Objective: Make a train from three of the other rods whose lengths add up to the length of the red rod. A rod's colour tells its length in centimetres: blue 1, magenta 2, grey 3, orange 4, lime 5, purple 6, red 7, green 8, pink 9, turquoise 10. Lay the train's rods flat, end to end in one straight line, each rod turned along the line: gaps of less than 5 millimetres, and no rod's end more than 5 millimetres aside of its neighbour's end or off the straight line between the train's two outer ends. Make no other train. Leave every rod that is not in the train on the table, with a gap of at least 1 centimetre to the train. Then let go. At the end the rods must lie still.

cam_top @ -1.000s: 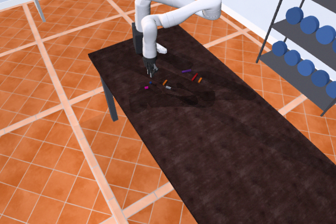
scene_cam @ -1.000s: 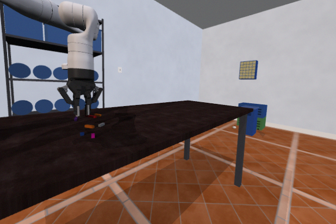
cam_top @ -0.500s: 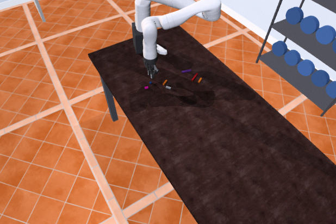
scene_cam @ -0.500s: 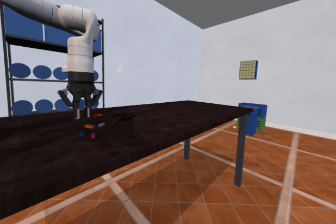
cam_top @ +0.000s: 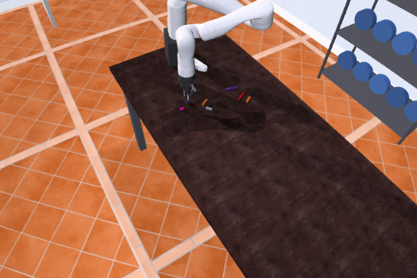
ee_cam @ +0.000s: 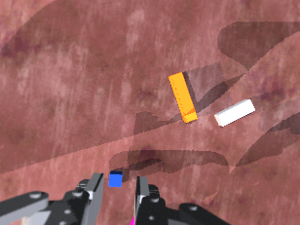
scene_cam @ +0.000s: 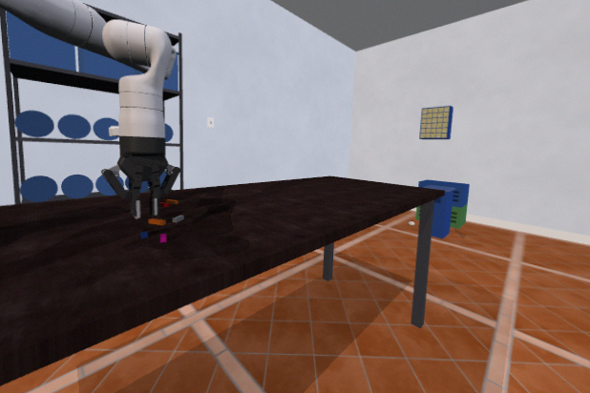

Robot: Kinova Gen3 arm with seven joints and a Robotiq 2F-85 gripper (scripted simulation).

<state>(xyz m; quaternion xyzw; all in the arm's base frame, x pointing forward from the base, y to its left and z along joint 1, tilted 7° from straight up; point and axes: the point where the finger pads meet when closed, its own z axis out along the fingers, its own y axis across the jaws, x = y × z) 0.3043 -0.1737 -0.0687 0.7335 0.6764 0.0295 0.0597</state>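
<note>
The blue rod is 5 cm below my hand. From my hand the other things lie so: purple rod (6 cm ahead, 23 cm to the left, 5 cm below); grey rod (9 cm ahead, 5 cm to the left, 5 cm below); magenta rod (1 cm ahead, 5 cm to the right, 5 cm below).
</note>
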